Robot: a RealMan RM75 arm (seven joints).
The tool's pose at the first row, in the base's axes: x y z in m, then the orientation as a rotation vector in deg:
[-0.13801, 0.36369, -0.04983, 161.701, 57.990, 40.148]
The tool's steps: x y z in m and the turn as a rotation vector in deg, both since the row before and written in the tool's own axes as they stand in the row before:
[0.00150, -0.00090, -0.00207, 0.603, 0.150, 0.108]
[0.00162, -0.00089, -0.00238, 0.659, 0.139, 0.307]
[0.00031, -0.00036, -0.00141, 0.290, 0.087, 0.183]
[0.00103, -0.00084, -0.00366, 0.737, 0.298, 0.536]
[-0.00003, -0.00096, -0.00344, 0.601, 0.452, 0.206]
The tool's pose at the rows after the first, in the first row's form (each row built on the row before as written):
[-0.13842, 0.36513, -0.04757, 162.279, 58.252, 40.195]
[-0.13887, 0.36658, -0.04497, 163.046, 58.280, 40.225]
[-0.13947, 0.36689, -0.04365, 163.416, 58.231, 40.281]
[-0.14082, 0.36775, -0.04010, 164.403, 58.016, 40.543]
[-0.14286, 0.36804, -0.03718, 165.030, 58.177, 41.058]

